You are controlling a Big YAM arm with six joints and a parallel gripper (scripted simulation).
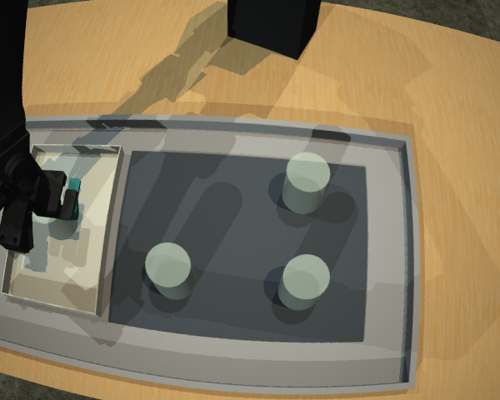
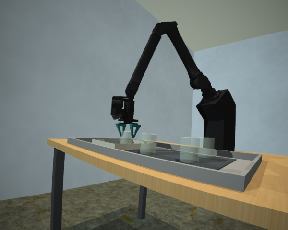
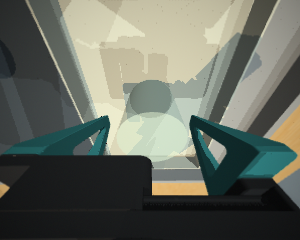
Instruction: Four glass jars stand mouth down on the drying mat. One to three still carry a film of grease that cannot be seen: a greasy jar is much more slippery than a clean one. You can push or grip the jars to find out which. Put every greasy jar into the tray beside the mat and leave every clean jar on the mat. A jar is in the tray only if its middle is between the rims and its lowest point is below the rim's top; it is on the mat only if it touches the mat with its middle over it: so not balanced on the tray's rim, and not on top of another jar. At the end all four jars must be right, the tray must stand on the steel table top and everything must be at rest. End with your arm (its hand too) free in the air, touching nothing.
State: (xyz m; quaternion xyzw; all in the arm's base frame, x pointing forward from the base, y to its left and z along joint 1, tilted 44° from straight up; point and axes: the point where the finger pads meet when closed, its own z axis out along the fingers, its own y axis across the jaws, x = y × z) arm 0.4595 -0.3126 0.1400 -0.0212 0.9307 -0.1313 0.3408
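The cream tray is 50 mm below my hand. From my hand the other things lie so: dark mat (20 mm ahead, 320 mm to the left, 60 mm below); grey steel table top (30 mm ahead, 210 mm to the left, 60 mm below).
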